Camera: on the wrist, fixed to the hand. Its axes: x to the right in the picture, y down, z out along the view.
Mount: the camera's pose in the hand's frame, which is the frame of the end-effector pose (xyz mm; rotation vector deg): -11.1 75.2 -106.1 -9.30 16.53 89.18
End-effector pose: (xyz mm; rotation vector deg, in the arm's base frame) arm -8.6 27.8 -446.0 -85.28 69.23 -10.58
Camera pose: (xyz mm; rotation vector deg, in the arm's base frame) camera -129.1 -18.5 -465.6 -17.22 131.63 44.60
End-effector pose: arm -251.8 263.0 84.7 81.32 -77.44 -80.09
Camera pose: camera -161.2 240.8 176.0 7.92 -83.68 -12.00
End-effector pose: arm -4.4 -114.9 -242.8 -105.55 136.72 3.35
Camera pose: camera -82.3 -96.4 -139.8 -19.80 -165.38 -6.09
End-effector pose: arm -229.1 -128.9 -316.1 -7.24 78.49 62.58
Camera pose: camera -353.8 -163.1 -298.1 48.05 89.44 144.35
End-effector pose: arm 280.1 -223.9 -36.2 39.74 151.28 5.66
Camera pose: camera 280.5 -159.9 77.6 145.61 91.45 47.86
